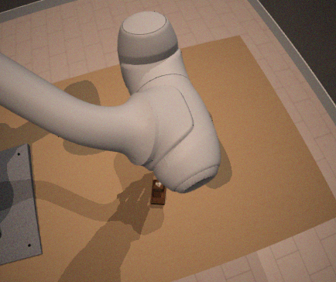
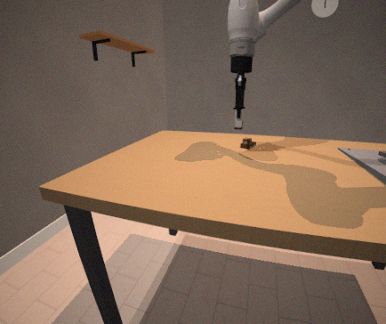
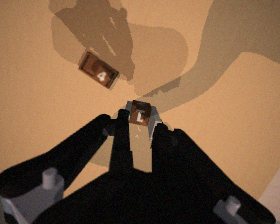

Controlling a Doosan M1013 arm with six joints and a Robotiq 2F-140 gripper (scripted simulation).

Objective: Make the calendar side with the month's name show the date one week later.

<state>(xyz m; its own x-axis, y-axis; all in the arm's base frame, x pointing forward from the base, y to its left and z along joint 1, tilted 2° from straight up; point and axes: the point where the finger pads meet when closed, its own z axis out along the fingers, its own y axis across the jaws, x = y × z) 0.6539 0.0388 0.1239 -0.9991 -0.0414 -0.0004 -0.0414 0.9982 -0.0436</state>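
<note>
The tray lies 13 cm below my hand, 10 cm to the right of it and 4 cm behind it. Also, from my hand: cube: 3 cm below.
</note>
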